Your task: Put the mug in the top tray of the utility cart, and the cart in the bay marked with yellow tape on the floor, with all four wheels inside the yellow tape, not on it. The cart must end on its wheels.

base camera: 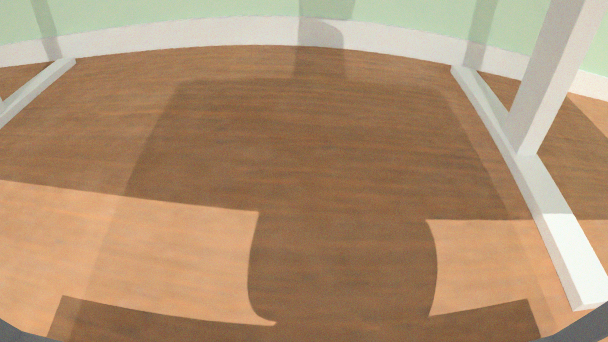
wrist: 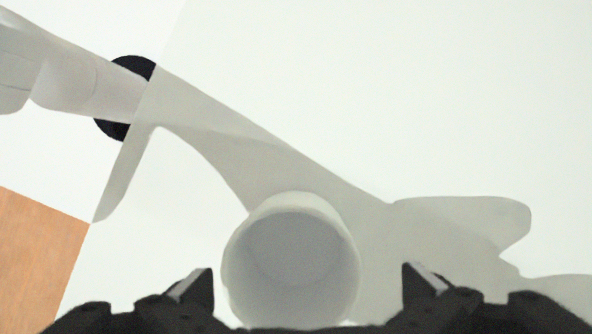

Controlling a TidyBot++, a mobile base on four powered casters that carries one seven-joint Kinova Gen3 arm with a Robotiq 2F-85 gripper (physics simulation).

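A white mug [wrist: 295,250] stands upright on a white table top [wrist: 425,100] in the wrist view, its open mouth facing the camera. My gripper [wrist: 307,287] is open, with one dark fingertip to the left of the mug and the other to the right, the right one at a wider gap. The fingers do not grip the mug. The mug's lower part in the image is cut off by the gripper's body, and its handle does not show. The utility cart and the yellow tape bay do not show in either view.
In the base camera view a white table leg [base camera: 547,80] rises from a white foot bar [base camera: 550,200] at the right. Another white foot bar [base camera: 37,90] lies at the left. A green wall [base camera: 200,7] with a white baseboard [base camera: 200,32] stands across the back.
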